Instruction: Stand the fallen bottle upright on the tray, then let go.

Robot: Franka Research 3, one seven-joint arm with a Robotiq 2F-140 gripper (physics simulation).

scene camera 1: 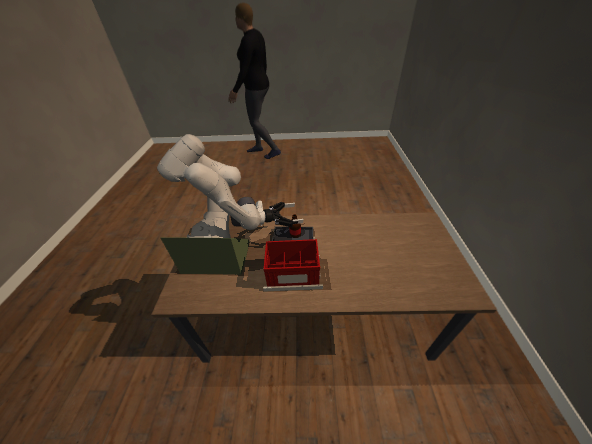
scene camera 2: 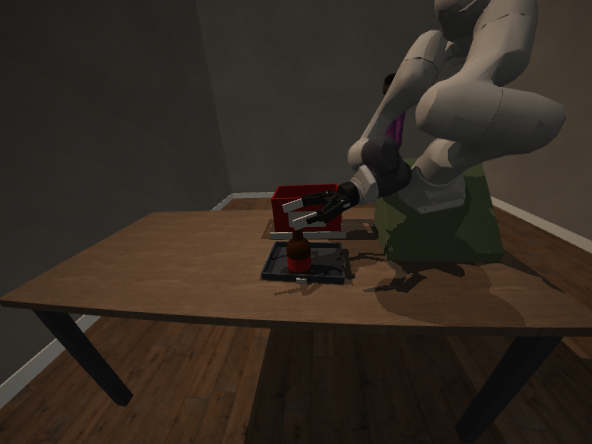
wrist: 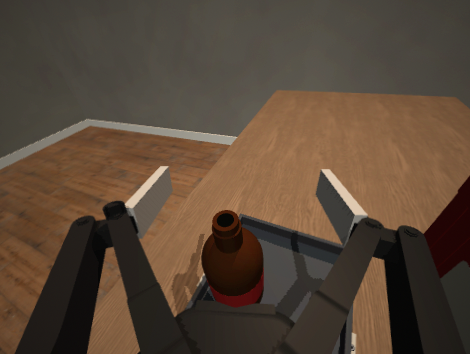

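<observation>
The brown bottle with a red label stands upright on the dark grey tray, near one side of it. My gripper is open, with nothing between its fingers. It hangs above the tray, with its fingertips higher than the bottle's shoulder. In the wrist view the bottle's mouth shows below the level of the fingertips, and the gripper's body hides the bottle's base.
A red divided crate stands on the table beside the tray. A green panel stands by the arm's base. A person is on the floor beyond the table.
</observation>
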